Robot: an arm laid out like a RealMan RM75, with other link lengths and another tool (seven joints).
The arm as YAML. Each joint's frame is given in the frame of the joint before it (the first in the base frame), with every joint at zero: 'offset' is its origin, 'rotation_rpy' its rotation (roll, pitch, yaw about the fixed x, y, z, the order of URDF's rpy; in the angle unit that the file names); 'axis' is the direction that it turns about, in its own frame. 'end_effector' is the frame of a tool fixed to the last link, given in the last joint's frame.
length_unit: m
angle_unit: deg
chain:
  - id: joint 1
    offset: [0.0, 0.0, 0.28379]
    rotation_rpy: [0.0, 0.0, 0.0]
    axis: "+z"
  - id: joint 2
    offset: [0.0, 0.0, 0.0]
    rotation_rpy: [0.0, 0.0, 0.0]
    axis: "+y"
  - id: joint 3
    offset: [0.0, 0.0, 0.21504]
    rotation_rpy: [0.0, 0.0, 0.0]
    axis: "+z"
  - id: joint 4
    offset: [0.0, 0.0, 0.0]
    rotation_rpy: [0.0, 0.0, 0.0]
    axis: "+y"
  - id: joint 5
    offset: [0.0, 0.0, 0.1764]
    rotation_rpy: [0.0, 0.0, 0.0]
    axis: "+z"
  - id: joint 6
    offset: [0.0, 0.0, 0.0]
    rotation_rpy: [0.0, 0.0, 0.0]
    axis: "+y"
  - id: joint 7
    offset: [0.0, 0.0, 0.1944]
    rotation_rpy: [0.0, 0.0, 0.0]
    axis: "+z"
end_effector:
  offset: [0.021, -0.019, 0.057]
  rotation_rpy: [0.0, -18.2, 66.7]
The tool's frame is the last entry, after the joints.
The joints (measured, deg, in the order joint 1, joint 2, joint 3, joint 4, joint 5, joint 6, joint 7), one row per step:
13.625 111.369 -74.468 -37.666 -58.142 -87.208 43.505
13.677 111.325 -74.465 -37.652 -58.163 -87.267 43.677
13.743 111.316 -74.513 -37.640 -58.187 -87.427 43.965
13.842 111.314 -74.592 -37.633 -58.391 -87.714 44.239
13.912 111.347 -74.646 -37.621 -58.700 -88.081 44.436
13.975 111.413 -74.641 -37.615 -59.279 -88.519 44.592
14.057 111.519 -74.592 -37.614 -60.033 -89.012 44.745
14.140 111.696 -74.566 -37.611 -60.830 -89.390 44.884
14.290 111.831 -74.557 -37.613 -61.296 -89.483 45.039
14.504 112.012 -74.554 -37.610 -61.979 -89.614 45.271
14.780 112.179 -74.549 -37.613 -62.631 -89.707 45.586
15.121 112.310 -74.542 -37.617 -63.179 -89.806 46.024
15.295 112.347 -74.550 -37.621 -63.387 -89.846 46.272
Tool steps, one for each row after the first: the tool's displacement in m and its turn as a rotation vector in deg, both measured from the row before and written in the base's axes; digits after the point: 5 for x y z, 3 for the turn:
-0.00019 -0.00007 0.00003 -0.140 0.059 -0.004
-0.00079 -0.00054 -0.00038 -0.307 0.183 0.051
-0.00120 -0.00127 -0.00115 -0.485 0.092 0.236
-0.00122 -0.00176 -0.00150 -0.518 0.047 0.315
-0.00106 -0.00239 -0.00227 -0.641 -0.104 0.408
-0.00117 -0.00279 -0.00281 -0.740 -0.167 0.483
-0.00103 -0.00269 -0.00335 -0.757 -0.194 0.409
-0.00090 -0.00099 -0.00216 -0.456 -0.111 0.200
-0.00117 -0.00149 -0.00313 -0.677 -0.183 0.278
-0.00137 -0.00117 -0.00297 -0.690 -0.158 0.259
-0.00172 -0.00081 -0.00249 -0.699 -0.062 0.238
-0.00085 -0.00024 -0.00096 -0.327 -0.005 0.093

